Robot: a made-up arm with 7 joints. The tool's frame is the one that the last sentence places.
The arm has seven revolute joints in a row. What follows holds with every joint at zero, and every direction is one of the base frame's. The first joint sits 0.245 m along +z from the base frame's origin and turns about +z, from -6.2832 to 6.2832 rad. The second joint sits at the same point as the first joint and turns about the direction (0, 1, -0.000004), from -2.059 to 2.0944 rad. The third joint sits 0.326 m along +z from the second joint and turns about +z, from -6.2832 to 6.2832 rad. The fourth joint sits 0.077 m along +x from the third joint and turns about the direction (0, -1, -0.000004), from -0.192 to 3.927 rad. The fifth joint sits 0.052 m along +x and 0.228 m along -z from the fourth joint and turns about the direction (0, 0.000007, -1), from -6.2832 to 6.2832 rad. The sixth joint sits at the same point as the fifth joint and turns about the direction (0, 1, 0.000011), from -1.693 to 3.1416 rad. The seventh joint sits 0.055 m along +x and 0.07 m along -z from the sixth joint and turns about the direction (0, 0.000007, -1), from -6.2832 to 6.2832 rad. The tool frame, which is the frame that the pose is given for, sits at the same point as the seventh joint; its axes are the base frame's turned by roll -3.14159, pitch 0 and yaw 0 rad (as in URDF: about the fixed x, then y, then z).
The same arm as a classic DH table. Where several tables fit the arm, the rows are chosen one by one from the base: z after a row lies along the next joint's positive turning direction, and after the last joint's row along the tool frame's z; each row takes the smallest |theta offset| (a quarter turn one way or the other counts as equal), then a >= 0, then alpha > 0; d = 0 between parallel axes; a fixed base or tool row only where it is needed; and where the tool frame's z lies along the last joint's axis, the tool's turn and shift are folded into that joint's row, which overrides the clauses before.
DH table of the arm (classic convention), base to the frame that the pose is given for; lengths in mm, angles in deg. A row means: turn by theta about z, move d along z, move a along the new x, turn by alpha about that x. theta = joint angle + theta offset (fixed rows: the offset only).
joint 1: a 0, alpha -90, d 245, theta0 0
joint 2: a 0, alpha 90, d 0, theta0 0
joint 3: a 77, alpha 90, d 326, theta0 0
joint 4: a 52, alpha 90, d 0, theta0 0
joint 5: a 0, alpha 90, d 228, theta0 0
joint 6: a 55, alpha -90, d 0, theta0 0
joint 7: a 0, alpha 0, d 70, theta0 0
Joint limits (deg, base to tool): -360..360 -117.97..120 -360..360 -11..225 -360..360 -97..180 -360..360

